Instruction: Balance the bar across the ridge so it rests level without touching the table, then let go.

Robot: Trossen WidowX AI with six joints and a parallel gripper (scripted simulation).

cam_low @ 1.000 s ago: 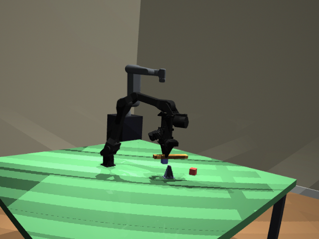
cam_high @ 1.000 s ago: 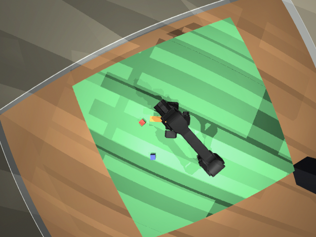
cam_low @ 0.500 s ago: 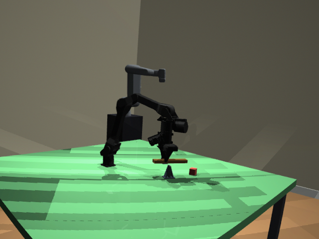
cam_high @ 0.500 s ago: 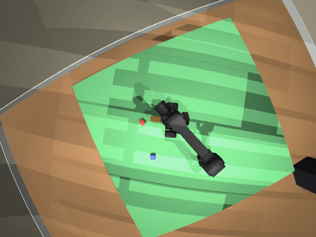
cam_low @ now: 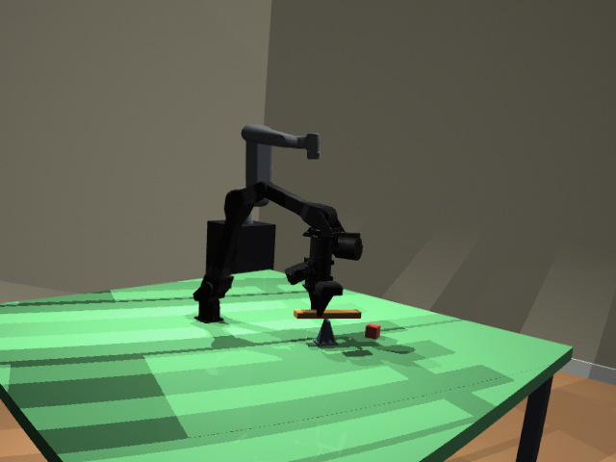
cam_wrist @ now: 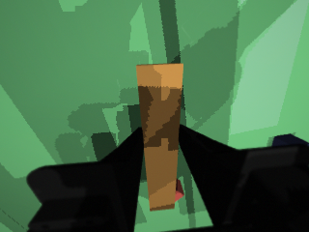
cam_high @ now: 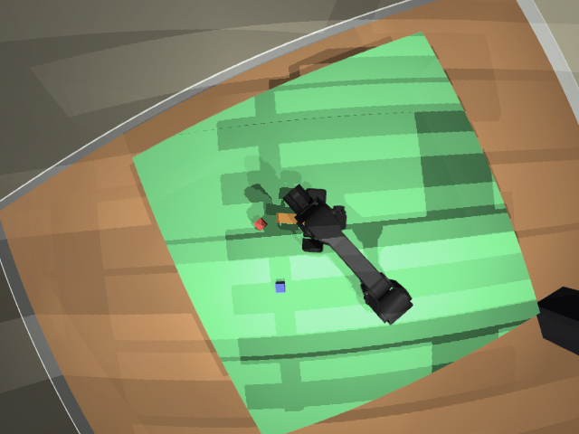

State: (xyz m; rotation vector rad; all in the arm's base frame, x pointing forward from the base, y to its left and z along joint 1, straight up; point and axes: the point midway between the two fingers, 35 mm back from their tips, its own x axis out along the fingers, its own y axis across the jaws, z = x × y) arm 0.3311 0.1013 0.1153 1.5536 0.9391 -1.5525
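The bar lies 10 mm ahead of my gripper tip and 30 mm to the left of it. Round my gripper tip: red cube: 60 mm ahead, 170 mm to the left, 60 mm below; then blue cube: 180 mm behind, 200 mm to the left, 60 mm below; then dark ridge: 10 mm ahead, 30 mm to the left, 50 mm below.
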